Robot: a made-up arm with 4 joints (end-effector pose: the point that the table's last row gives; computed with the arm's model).
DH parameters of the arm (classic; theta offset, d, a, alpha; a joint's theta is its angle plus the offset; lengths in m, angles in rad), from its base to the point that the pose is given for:
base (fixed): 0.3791 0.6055 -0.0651 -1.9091
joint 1: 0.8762 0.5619 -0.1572 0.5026
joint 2: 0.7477 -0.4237 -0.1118 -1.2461
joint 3: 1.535 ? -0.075 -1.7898
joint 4: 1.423 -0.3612 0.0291 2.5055
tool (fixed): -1.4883 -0.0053 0 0
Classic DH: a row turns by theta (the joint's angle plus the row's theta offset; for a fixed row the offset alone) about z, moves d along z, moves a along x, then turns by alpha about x.
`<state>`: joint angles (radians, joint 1 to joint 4).
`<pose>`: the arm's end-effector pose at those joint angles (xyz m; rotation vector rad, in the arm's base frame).
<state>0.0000 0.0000 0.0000 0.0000</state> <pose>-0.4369 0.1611 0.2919 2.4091 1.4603 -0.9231</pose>
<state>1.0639 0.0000 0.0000 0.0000</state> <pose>-0.5012 0.2587 0.6172 -1.9076 -0.8249 2.2186</pose>
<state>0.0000 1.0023 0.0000 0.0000</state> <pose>-0.6068 0.1611 0.4638 -1.6041 -1.3522 1.8901</pose>
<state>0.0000 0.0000 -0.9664 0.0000</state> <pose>-0.3592 0.4001 0.5160 -2.2291 -1.5689 -0.1726</pose>
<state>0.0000 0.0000 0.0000 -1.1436</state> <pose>-0.4621 0.1421 0.2946 -2.8070 0.1273 1.2309</pose>
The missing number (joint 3, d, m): 0.0592
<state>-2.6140 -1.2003 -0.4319 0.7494</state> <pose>-0.1676 0.3467 0.4786 -0.4877 -0.6050 2.3070</pose>
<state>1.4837 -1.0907 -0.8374 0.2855</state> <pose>-0.1846 0.4487 0.5325 2.3796 1.7024 -0.6426</pose>
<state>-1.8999 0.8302 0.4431 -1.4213</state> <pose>0.0949 0.1231 0.0568 3.0820 0.3212 0.0691</pose>
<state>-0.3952 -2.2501 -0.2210 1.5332</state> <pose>-0.2064 0.2501 0.6033 0.1419 0.0663 0.7875</pose>
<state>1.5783 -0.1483 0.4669 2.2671</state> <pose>-0.4437 0.2810 0.8527 -0.1216 -1.9366 0.7770</pose>
